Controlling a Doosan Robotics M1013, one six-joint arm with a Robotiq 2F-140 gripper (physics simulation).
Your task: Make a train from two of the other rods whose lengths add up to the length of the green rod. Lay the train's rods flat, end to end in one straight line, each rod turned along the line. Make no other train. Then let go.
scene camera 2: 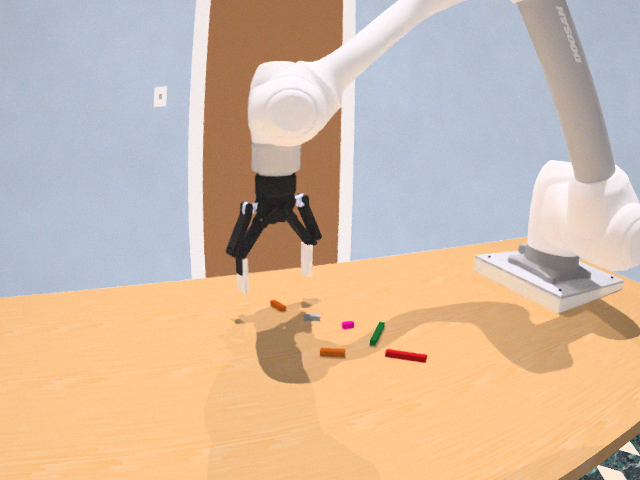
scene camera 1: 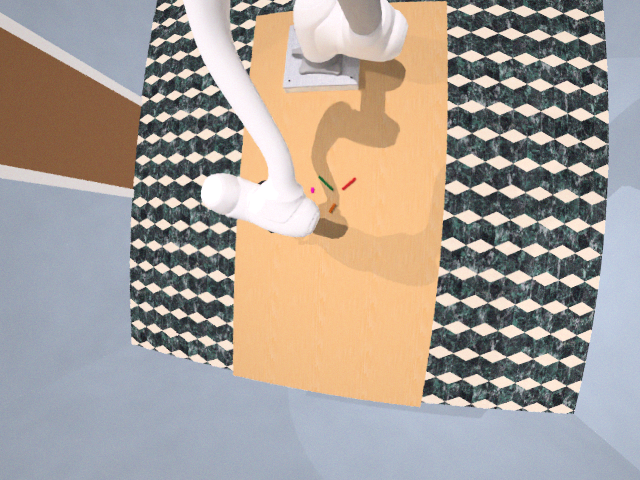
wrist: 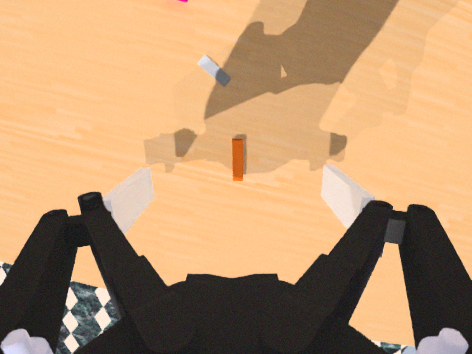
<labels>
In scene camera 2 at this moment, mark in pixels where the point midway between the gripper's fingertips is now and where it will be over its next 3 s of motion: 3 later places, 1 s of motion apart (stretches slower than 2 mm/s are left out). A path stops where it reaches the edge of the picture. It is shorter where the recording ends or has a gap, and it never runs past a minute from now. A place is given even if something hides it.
My gripper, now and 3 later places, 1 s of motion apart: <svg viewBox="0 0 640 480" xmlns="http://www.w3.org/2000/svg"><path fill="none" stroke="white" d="M275 283L276 301L276 302L284 283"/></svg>
</labels>
